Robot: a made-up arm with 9 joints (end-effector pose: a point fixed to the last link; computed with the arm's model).
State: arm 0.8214 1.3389 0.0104 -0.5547 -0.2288 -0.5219 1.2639 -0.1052 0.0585
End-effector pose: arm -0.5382 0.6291 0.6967 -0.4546 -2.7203 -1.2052
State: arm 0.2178 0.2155 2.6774 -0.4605 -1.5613 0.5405 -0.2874 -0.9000 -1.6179
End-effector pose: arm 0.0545 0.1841 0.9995 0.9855 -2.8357 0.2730
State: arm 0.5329 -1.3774 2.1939 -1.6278 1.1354 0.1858 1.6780 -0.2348 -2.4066
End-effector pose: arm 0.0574 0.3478 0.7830 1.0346 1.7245 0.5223
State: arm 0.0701 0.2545 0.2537 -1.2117 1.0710 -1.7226 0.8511 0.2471 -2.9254
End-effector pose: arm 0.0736 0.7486 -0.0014 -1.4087 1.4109 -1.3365
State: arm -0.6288 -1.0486 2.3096 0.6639 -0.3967 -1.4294 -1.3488 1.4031 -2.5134
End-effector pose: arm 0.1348 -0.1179 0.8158 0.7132 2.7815 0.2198
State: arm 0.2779 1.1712 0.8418 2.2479 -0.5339 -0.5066 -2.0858 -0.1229 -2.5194
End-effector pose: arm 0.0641 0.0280 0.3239 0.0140 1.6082 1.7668
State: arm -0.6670 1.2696 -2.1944 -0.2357 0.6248 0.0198 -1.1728 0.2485 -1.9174
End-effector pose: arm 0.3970 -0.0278 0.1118 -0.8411 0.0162 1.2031
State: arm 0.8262 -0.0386 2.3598 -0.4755 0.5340 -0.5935 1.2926 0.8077 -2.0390
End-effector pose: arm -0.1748 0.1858 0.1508 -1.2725 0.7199 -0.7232
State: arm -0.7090 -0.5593 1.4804 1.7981 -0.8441 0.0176 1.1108 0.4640 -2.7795
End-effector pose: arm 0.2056 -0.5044 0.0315 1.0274 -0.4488 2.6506
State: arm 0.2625 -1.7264 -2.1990 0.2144 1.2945 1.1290 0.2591 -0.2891 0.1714
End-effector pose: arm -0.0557 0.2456 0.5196 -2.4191 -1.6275 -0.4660
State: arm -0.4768 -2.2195 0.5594 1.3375 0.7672 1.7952 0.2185 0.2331 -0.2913
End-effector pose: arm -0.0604 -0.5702 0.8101 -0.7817 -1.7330 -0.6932
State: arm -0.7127 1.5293 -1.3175 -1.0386 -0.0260 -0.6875 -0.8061 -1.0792 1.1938
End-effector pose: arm -0.1808 0.7347 0.2627 -1.5599 -0.9298 -1.7527
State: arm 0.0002 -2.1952 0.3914 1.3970 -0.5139 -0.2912 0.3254 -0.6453 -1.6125
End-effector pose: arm 0.0233 -0.6016 -0.0732 -0.9735 1.0075 1.4850
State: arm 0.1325 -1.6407 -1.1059 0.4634 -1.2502 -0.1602 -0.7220 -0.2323 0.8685
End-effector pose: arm 0.2199 -0.7011 0.6285 0.0086 -2.3370 1.2391
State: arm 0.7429 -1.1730 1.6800 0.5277 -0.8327 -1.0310 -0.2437 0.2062 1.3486
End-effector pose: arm -0.1089 0.5479 0.2268 2.6920 0.1006 -1.2724
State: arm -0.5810 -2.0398 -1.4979 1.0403 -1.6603 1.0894 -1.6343 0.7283 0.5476
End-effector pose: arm -0.2163 -0.4539 0.7246 0.6578 -0.1556 -1.4635
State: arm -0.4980 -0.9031 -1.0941 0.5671 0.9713 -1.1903 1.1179 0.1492 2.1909
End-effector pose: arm 0.6414 -0.5842 0.6117 1.3856 1.7037 -1.1745
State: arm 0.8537 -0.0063 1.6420 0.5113 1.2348 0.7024 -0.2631 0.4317 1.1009
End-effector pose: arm 0.5945 0.3478 0.6407 1.5263 -1.5286 1.9461
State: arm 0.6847 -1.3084 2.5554 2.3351 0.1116 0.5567 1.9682 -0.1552 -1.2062
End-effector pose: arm -0.0421 0.1731 0.1699 0.2846 1.6100 -1.8830
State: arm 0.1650 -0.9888 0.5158 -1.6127 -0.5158 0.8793 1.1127 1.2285 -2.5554
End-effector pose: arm 0.2974 0.6965 0.3666 0.3192 0.7466 -0.5902
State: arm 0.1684 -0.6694 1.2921 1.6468 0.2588 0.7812 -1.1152 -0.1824 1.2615
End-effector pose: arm 0.3928 -0.1770 0.4763 0.0422 -0.5285 1.0760
